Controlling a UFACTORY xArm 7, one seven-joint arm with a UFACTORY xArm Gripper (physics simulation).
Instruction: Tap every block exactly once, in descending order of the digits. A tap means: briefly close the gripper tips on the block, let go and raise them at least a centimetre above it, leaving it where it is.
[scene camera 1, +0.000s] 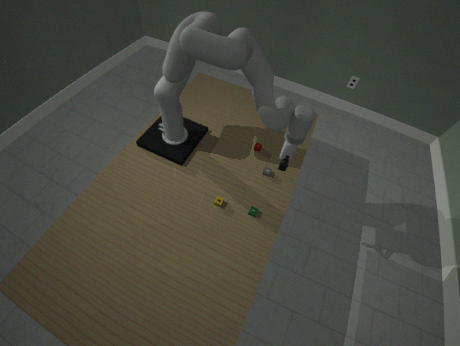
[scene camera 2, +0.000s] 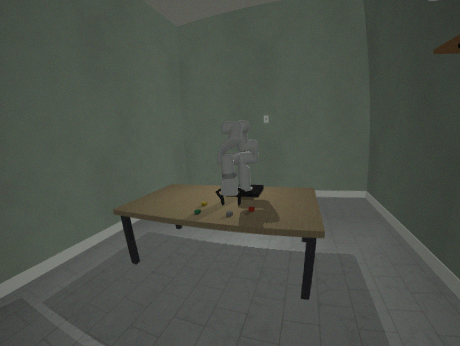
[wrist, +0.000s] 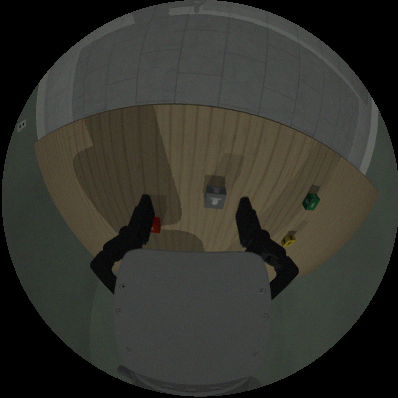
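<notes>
A grey block rests on the table, between the finger directions in the wrist view, nearer the right finger. A red block lies on the table, partly hidden by the left finger in the wrist view. A green block and a yellow block lie to the right in the wrist view. The digits are too dim or small to read surely. My gripper is open and empty, raised above the table, touching no block.
The wooden table carries the blocks and the arm's black base plate. The table's long edge runs beyond the grey block in the wrist view. The arm's shadow falls around the red block.
</notes>
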